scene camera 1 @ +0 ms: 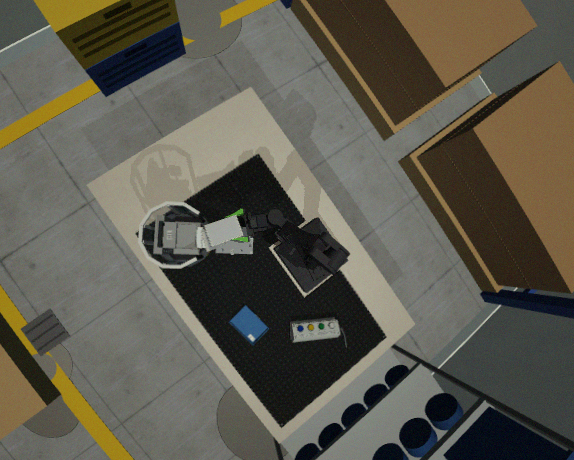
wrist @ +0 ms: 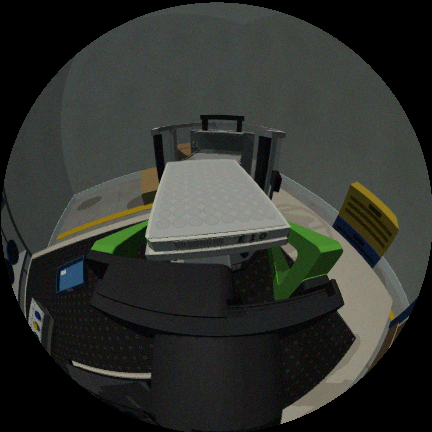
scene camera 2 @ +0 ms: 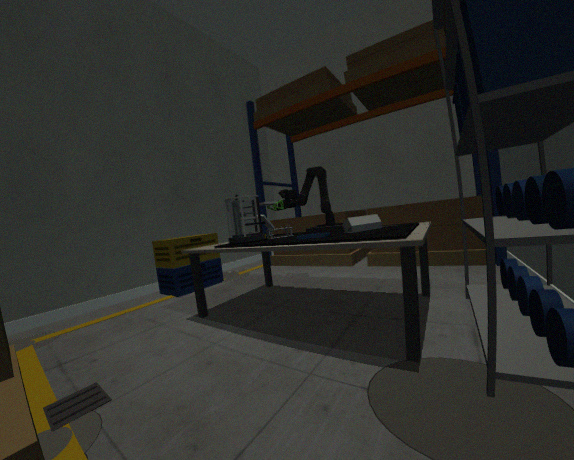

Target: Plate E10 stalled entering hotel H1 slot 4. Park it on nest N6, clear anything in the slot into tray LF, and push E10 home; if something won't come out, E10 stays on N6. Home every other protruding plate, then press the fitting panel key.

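Frame: origin at the arm's base, x ahead, y left, z up, level; millimetres.
Seen in the pictures: gripper, fingertip midpoint: [scene camera 1: 226, 228] [wrist: 216, 217] [scene camera 2: 269, 206]; arm's base at its link origin: [scene camera 1: 310, 260] [scene camera 2: 330, 225].
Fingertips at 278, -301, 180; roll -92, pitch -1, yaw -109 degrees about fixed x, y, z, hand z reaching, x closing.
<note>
Offsets run from my fingertips to a thing's top centre, as dx, dy, dz. "spot": to the spot under its first point. Level surfaces: height alone.
Plate E10 @[+14, +4, +31] [scene camera 1: 223, 231] [wrist: 215, 200], white with round wells and its label facing the wrist camera, is roughly level in front of hotel H1 @[+177, -65, +91] [scene camera 1: 182, 234] [scene camera 2: 243, 220]. My gripper [scene camera 1: 239, 227] [scene camera 2: 276, 205] [wrist: 216, 217] is shut on it, with green fingers along its two sides. The hotel's grey frame also shows beyond the plate in the wrist view; its slots are mostly hidden there. A pale grey nest fixture @[-11, +50, -142] [scene camera 1: 242, 247] [scene camera 2: 282, 231] lies low beside and below the plate; its label is unreadable. A blue tray @[+116, +423, -200] [scene camera 1: 248, 324] [wrist: 71, 275] and the key panel @[-134, +598, -134] [scene camera 1: 316, 330] [scene camera 2: 363, 223] [wrist: 37, 320] are on the mat.
A curved pale guard @[spot: +282, -100, +71] [scene camera 1: 141, 239] surrounds the hotel. A white slanted piece [scene camera 1: 201, 237] [scene camera 2: 267, 223] shows at the hotel's front. The arm's base stands on the black mat @[dz -218] [scene camera 1: 210, 295]. Yellow and blue crates [scene camera 1: 137, 60] [scene camera 2: 187, 272] [wrist: 367, 222] stand beyond the table.
</note>
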